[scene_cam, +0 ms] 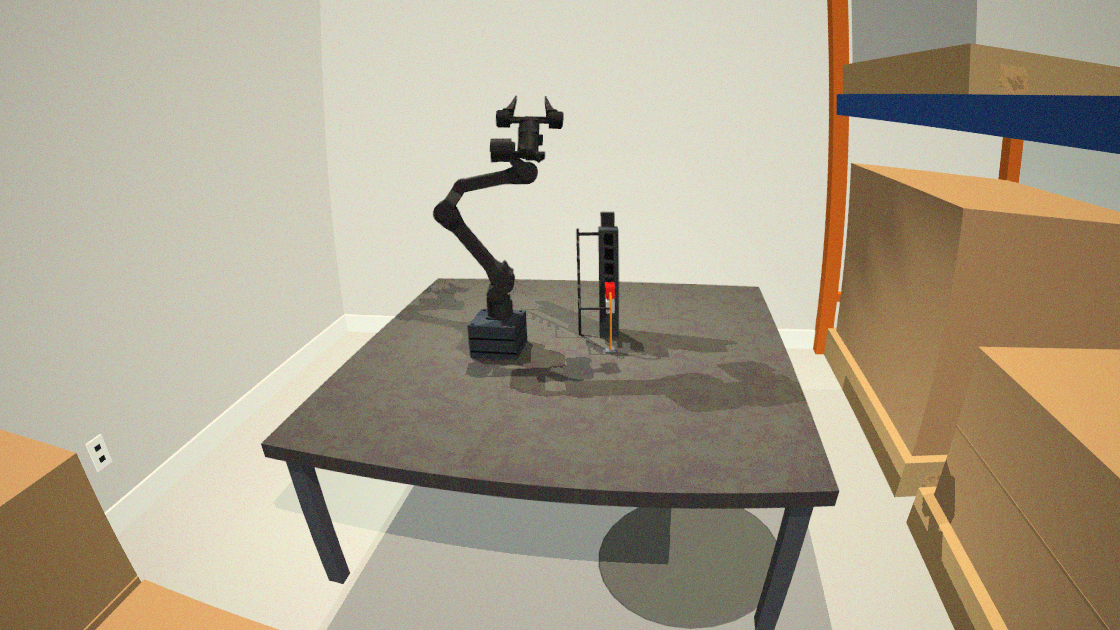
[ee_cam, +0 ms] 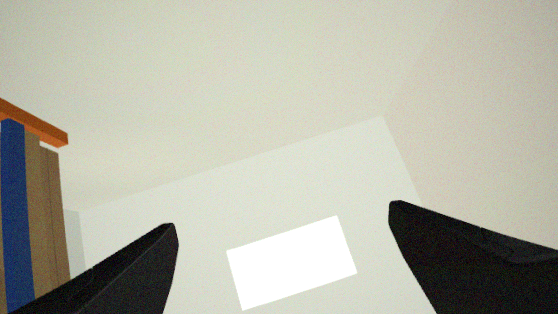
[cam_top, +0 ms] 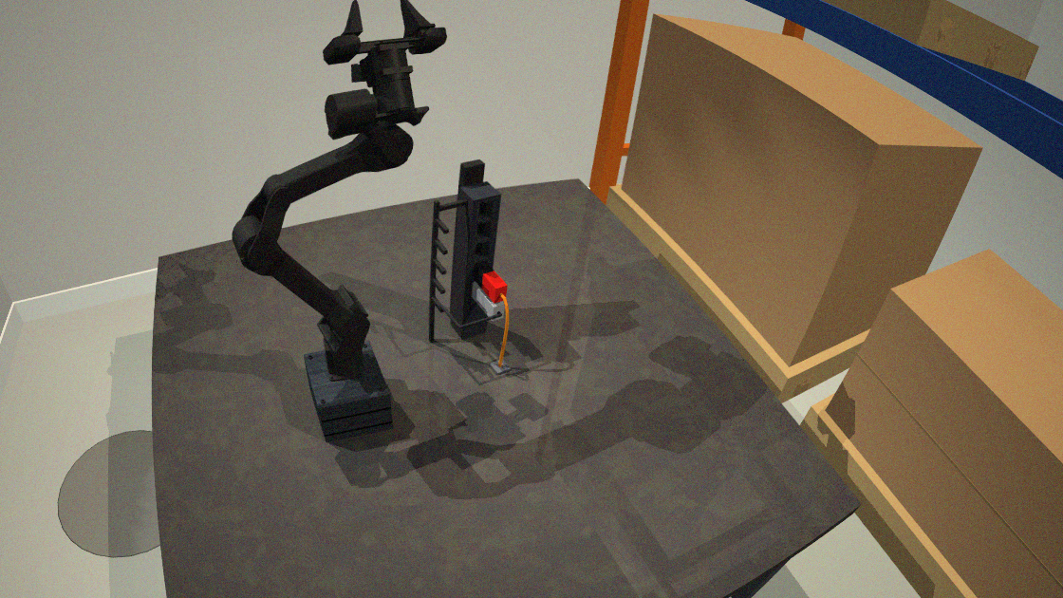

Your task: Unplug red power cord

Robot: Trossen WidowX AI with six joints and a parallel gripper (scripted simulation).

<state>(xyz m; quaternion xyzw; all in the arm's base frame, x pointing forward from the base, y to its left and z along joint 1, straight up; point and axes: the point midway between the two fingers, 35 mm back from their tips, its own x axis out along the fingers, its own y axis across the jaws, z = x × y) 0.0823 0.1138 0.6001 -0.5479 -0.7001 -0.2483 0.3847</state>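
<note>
My gripper tip is now 550 mm above the red plug, 220 mm short of it and 40 mm to the left of it.
</note>
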